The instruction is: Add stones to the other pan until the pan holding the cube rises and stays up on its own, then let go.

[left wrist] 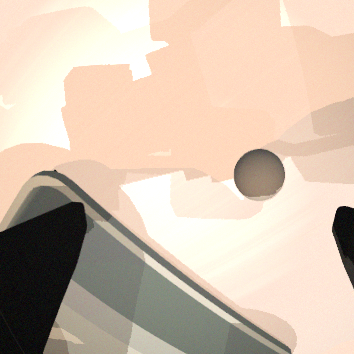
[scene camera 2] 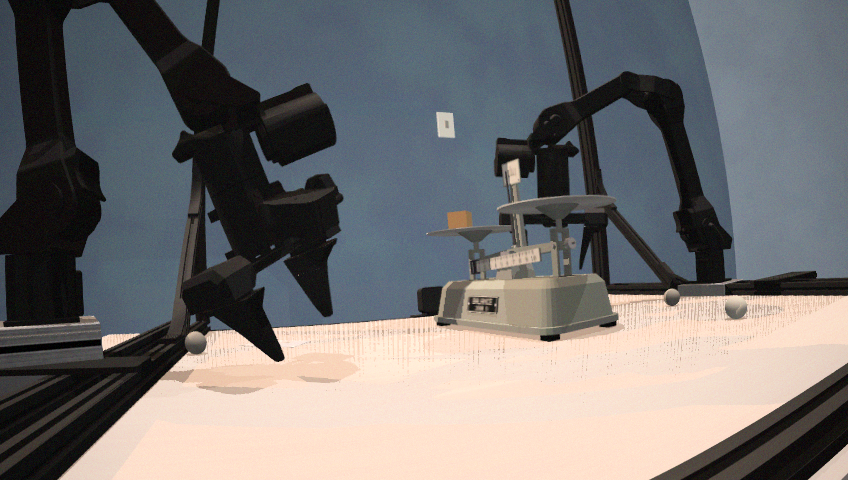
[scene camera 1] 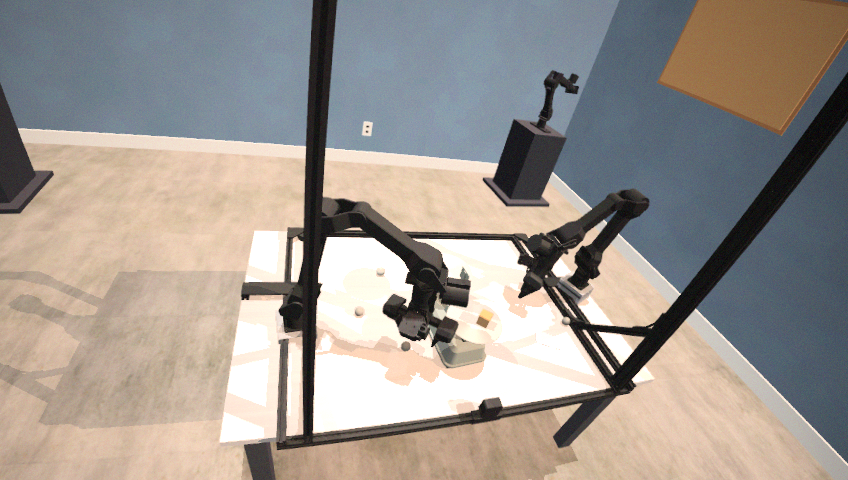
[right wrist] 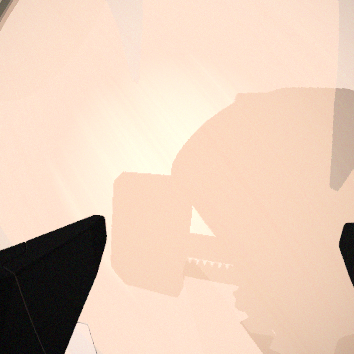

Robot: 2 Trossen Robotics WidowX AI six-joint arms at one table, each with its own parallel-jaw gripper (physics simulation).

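Pixels of known places: left gripper, fingertip midpoint: (left wrist: 215, 218); right gripper, fingertip midpoint: (scene camera 2: 306, 336) (scene camera 1: 520, 294) (right wrist: 230, 233); left arm's base, origin of the base link: (scene camera 2: 711, 282) (scene camera 1: 296, 322); right arm's base, origin of the base link: (scene camera 2: 44, 322) (scene camera 1: 577, 282).
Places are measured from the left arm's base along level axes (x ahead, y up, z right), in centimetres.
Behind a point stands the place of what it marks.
Observation:
The orange cube (scene camera 1: 485, 318) @(x 43.9, y 15.2, z 20.2 cm) (scene camera 2: 459, 219) @(x 45.7, y 14.0, z 17.9 cm) sits on one pan (scene camera 2: 484, 230) @(x 42.8, y 12.0, z 15.5 cm) of the grey-green balance (scene camera 1: 462, 356) @(x 40.6, y 2.0, z 21.5 cm) (scene camera 2: 523, 304) @(x 48.7, y 1.9, z 0.1 cm) (left wrist: 172, 295) @(x 36.8, y 0.4, z 10.7 cm). The other pan (scene camera 2: 556, 205) @(x 44.8, y 13.1, z -2.6 cm) stands higher and shows no stones on it. My left gripper (scene camera 1: 413, 333) @(x 28.7, y 5.2, z 15.5 cm) (left wrist: 215, 218) @(x 28.7, y 5.2, z 15.5 cm) is open beside the balance, above a grey stone (scene camera 1: 405, 346) @(x 27.1, y 0.2, z 13.9 cm) (left wrist: 259, 174) @(x 27.5, y 0.5, z 13.7 cm), which lies on the table. In scene camera 2 the balance partly hides that gripper. Two pale stones (scene camera 1: 359, 310) @(x 17.9, y 0.5, z -0.9 cm) (scene camera 1: 380, 271) @(x 28.8, y 0.1, z -16.9 cm) lie farther off. My right gripper (scene camera 1: 523, 279) @(x 73.4, y 0.8, z 2.2 cm) (scene camera 2: 304, 337) @(x 73.4, y 0.8, z 2.2 cm) (right wrist: 230, 233) @(x 73.4, y 0.8, z 2.2 cm) is open and empty over the table.
Another stone (scene camera 1: 565, 320) @(x 84.0, y 0.1, z 15.7 cm) (scene camera 2: 195, 342) @(x 84.9, y -0.5, z 14.1 cm) lies by the frame rail near the right arm's base. Dark frame rails (scene camera 1: 452, 420) @(x 32.4, y -2.7, z 35.2 cm) edge the white table (scene camera 1: 357, 404) @(x 11.1, y -2.1, z 26.0 cm), and a tall post (scene camera 1: 315, 118) @(x -1.3, y 67.3, z 31.6 cm) rises near the left arm. A small black box (scene camera 1: 490, 407) @(x 40.2, y 3.1, z 37.4 cm) sits on the front rail.

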